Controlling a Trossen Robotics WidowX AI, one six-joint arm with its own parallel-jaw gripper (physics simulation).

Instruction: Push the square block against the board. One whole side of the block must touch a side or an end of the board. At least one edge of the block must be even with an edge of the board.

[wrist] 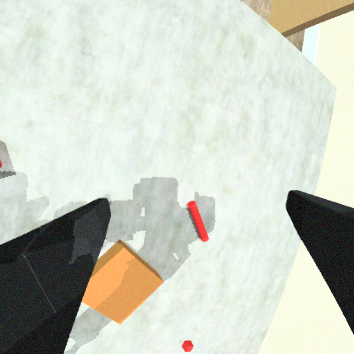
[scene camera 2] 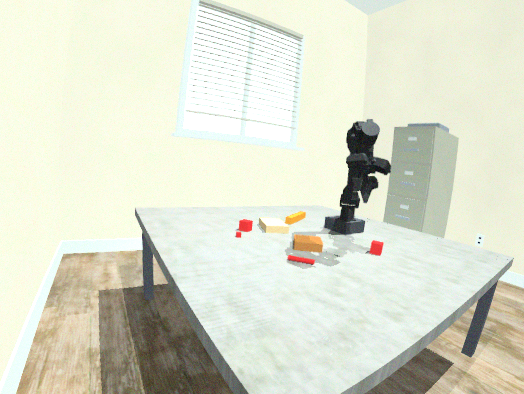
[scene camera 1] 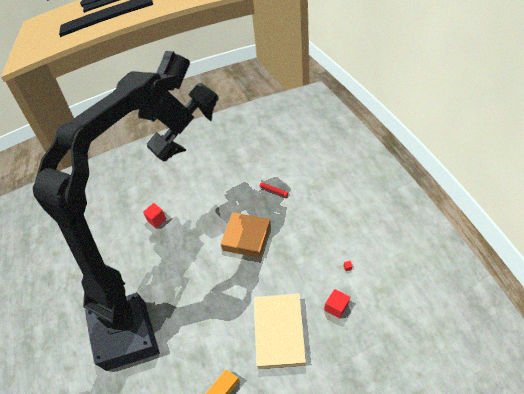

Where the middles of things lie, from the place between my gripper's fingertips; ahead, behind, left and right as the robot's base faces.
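My hand is 40 mm short of the square block (scene camera 1: 245, 234), 180 mm to the left of it and 200 mm above it. There is the board (scene camera 1: 278, 325) as well, and I find it 450 mm to the right of my hand, 200 mm below it and 30 mm ahead of it.
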